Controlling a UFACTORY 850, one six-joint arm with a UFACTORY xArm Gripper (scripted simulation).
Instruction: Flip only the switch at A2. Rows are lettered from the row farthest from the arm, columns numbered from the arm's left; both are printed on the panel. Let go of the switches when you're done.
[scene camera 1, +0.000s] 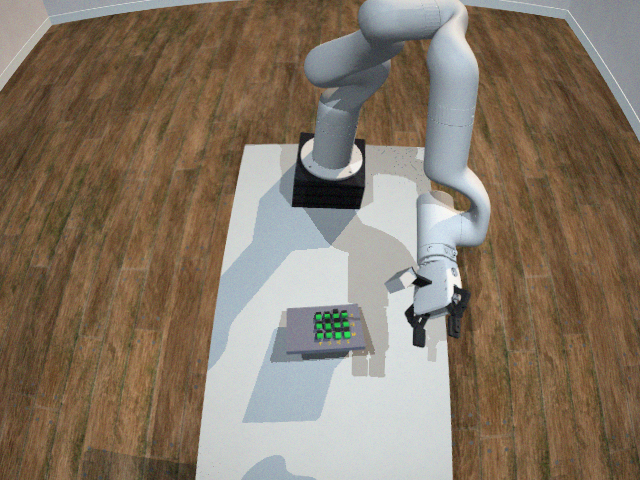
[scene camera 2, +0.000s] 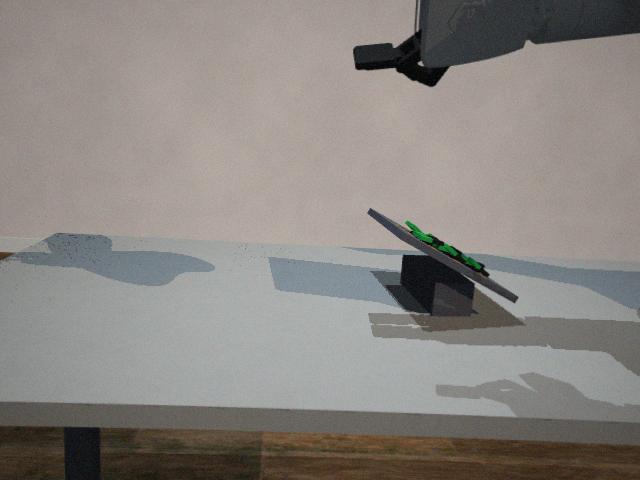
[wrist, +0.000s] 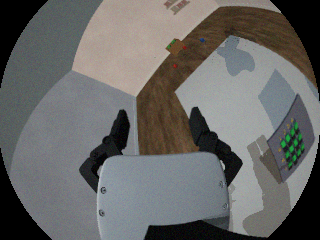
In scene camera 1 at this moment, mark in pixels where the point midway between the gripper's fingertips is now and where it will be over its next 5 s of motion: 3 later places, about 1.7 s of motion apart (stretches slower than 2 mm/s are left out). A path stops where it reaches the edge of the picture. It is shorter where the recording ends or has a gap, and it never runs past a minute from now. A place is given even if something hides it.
My gripper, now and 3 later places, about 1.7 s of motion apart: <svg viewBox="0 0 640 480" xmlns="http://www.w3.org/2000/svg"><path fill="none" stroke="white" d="M436 341L378 333L341 284L343 320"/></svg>
